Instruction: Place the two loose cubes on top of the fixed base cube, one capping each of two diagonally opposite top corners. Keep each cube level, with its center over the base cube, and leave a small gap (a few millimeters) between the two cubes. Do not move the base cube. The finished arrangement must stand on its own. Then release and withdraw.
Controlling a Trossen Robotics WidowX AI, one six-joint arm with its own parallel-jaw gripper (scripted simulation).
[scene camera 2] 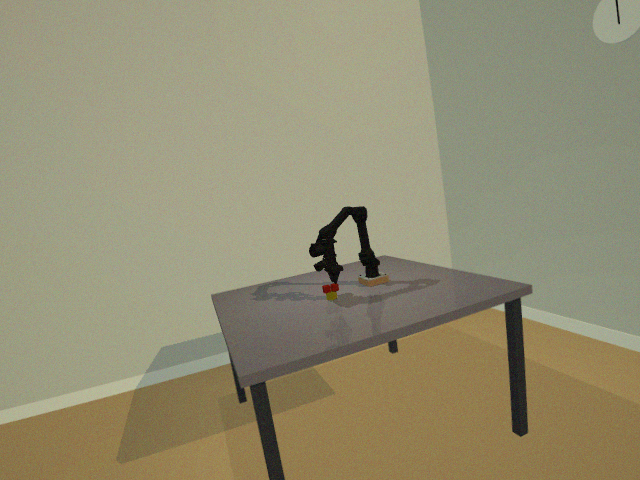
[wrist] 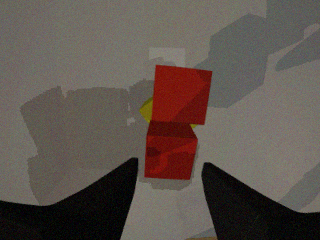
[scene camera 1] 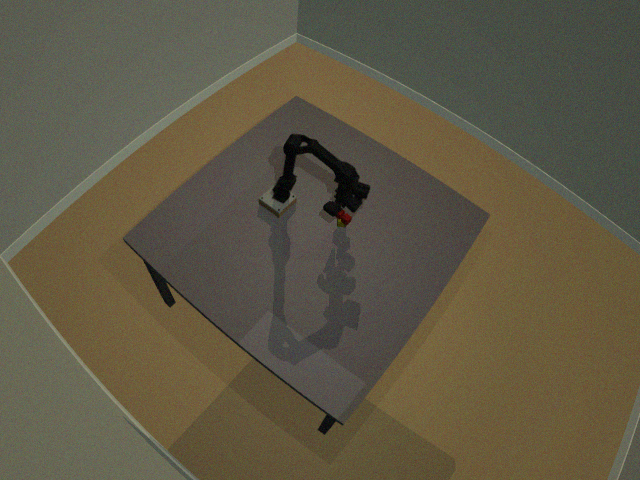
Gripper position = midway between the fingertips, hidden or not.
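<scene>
A red cube [wrist: 181,94] and a red cube [wrist: 171,147] can be seen, and so can the gripper [wrist: 170,166].
</scene>
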